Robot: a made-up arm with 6 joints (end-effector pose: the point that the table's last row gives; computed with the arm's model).
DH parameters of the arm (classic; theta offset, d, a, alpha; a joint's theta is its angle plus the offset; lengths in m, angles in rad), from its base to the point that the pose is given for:
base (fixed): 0 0 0 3.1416
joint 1: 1.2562 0 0.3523 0
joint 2: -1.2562 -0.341 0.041 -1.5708
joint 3: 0 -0.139 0.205 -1.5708
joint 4: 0 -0.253 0.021 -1.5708
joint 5: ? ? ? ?
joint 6: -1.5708 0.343 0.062 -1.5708
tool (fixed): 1.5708 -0.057 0 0
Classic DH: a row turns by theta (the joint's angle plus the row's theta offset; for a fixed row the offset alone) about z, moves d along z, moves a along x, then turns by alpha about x.
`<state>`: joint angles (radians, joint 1 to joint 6).
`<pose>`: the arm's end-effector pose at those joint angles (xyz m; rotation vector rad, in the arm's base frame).
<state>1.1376 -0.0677 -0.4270 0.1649 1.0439 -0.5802</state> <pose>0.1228 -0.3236 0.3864 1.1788 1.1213 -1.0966</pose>
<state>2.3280 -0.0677 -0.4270 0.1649 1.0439 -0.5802</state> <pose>-0.2548 -0.2342 0.3864 1.9000 0.3168 -1.9468</pose>
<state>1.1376 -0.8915 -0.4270 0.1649 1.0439 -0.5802</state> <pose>0.0623 -0.0170 0.3864 0.5967 1.4172 -0.4529</pose>
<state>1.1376 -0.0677 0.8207 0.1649 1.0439 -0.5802</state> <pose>0.0315 -0.1567 0.5599 0.5296 -0.0181 -1.0152</pose>
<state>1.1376 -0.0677 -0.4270 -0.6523 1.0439 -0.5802</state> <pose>0.1507 -0.4346 0.3360 1.3686 0.7881 -1.9435</pose>
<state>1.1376 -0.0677 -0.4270 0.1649 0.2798 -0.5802</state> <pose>-0.0505 -0.0955 0.3809 0.9050 0.3599 -1.0302</pose>
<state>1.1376 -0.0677 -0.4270 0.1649 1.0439 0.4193</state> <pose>0.1086 -0.4030 0.3881 0.3785 1.4095 -0.3970</pose>
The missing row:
joint 5: -1.5708 0.178 0.255 1.5708
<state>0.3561 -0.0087 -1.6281 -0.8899 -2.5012 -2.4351</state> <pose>-0.5611 0.0520 -0.1181 1.4174 -0.1145 0.6939</pose>
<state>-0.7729 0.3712 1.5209 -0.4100 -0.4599 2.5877</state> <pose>0.2459 0.3479 0.2215 -1.1784 -0.3813 -1.9403</pose>
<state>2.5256 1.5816 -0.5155 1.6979 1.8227 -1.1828</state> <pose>-0.6167 0.0125 0.3893 -2.5439 0.5403 1.4584</pose>
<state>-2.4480 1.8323 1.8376 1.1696 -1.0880 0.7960</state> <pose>0.6071 0.4647 0.4318 -0.2483 3.0147 -0.4483</pose>
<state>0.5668 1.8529 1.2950 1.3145 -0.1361 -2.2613</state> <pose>-0.2220 -0.2792 0.1932 0.7742 -0.6071 -0.5886</pose>
